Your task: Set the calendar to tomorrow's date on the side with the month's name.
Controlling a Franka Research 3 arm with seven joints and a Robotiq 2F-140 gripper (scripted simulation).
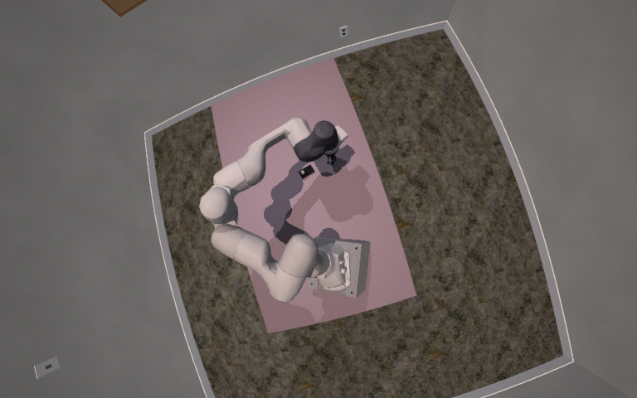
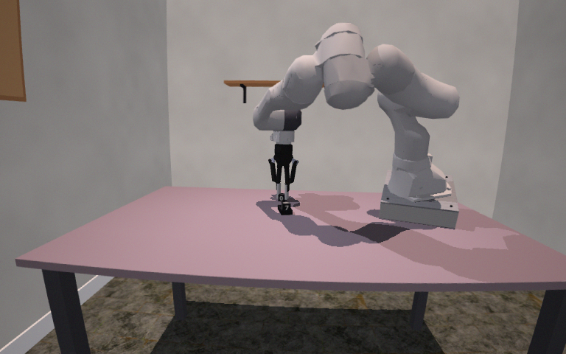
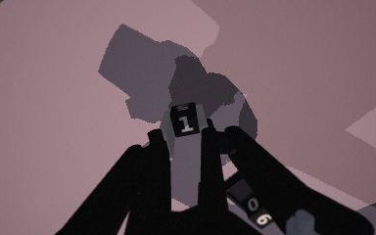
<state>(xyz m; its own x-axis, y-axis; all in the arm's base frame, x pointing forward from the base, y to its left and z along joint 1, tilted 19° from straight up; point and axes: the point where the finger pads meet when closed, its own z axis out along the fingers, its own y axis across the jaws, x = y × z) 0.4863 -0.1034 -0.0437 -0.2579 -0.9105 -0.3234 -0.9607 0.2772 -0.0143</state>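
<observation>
Right now my hand is 3 cm above the black digit cube. From my hand the other things lie so: black calendar tray: 3 cm behind, 15 cm to the left, 3 cm below.
</observation>
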